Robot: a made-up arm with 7 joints. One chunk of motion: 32 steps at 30 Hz.
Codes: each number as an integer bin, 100 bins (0 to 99) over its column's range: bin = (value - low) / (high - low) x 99, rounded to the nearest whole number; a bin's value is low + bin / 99 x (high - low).
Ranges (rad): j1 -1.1..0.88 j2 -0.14..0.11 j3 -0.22..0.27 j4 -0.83..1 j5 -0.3..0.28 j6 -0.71..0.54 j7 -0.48..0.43
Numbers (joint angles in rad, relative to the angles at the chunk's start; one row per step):
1: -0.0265 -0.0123 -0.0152 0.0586 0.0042 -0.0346 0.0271
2: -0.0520 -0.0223 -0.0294 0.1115 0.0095 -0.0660 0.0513
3: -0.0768 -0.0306 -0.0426 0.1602 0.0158 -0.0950 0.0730
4: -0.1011 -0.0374 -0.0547 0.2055 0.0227 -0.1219 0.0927
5: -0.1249 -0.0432 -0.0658 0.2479 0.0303 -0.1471 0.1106
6: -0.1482 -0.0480 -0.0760 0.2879 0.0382 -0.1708 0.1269
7: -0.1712 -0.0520 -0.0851 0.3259 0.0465 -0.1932 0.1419
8: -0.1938 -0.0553 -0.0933 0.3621 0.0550 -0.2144 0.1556
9: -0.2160 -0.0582 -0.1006 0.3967 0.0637 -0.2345 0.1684
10: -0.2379 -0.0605 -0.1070 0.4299 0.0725 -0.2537 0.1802
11: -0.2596 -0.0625 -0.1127 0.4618 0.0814 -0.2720 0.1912
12: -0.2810 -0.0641 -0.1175 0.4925 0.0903 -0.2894 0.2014
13: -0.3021 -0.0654 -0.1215 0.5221 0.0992 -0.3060 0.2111
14: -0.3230 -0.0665 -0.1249 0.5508 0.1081 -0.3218 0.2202
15: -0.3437 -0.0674 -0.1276 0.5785 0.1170 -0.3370 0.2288
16: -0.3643 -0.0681 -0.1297 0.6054 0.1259 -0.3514 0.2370
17: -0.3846 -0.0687 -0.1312 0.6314 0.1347 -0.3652 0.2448
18: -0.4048 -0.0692 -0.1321 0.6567 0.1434 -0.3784 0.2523
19: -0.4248 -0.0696 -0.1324 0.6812 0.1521 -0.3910 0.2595
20: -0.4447 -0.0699 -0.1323 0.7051 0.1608 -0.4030 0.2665
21: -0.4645 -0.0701 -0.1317 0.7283 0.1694 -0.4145 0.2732
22: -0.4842 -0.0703 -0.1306 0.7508 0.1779 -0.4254 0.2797
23: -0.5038 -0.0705 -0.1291 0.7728 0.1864 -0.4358 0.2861
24: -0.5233 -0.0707 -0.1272 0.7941 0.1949 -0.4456 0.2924
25: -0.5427 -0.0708 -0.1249 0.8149 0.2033 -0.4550 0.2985
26: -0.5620 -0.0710 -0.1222 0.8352 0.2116 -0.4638 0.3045
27: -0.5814 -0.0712 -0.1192 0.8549 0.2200 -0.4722 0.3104
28: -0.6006 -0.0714 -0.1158 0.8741 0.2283 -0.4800 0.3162
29: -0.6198 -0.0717 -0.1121 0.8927 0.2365 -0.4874 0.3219
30: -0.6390 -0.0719 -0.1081 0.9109 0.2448 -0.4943 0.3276
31: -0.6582 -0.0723 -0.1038 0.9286 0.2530 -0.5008 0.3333
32: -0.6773 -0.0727 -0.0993 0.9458 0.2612 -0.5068 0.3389
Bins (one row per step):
1: 54 51 41 48 52 53 55
2: 52 47 39 51 53 51 58
3: 51 43 36 54 54 49 60
4: 50 41 33 56 55 47 62
5: 49 38 31 58 56 45 64
6: 48 36 29 60 58 43 66
7: 46 35 27 63 59 41 68
8: 45 34 26 64 61 39 69
9: 44 32 24 66 62 38 71
10: 43 31 23 68 64 36 72
11: 42 31 22 70 65 35 73
12: 41 30 21 72 67 33 74
13: 40 30 20 73 68 32 75
14: 39 29 19 75 70 31 76
15: 38 29 19 76 71 30 77
16: 37 28 18 78 73 28 78
17: 36 28 18 79 74 27 79
18: 35 28 18 80 76 26 80
19: 34 28 18 82 77 25 80
20: 33 28 18 83 79 24 81
21: 32 28 18 84 80 23 82
22: 31 28 18 86 82 23 83
23: 30 28 18 87 83 22 83
24: 29 27 19 88 84 21 84
25: 28 27 19 89 86 20 85
26: 27 27 20 90 87 19 85
27: 26 27 20 91 89 19 86
28: 25 27 21 92 90 18 87
29: 24 27 22 93 92 18 87
30: 23 27 23 94 93 17 88
31: 22 27 23 95 94 17 88
32: 21 27 24 96 96 16 89

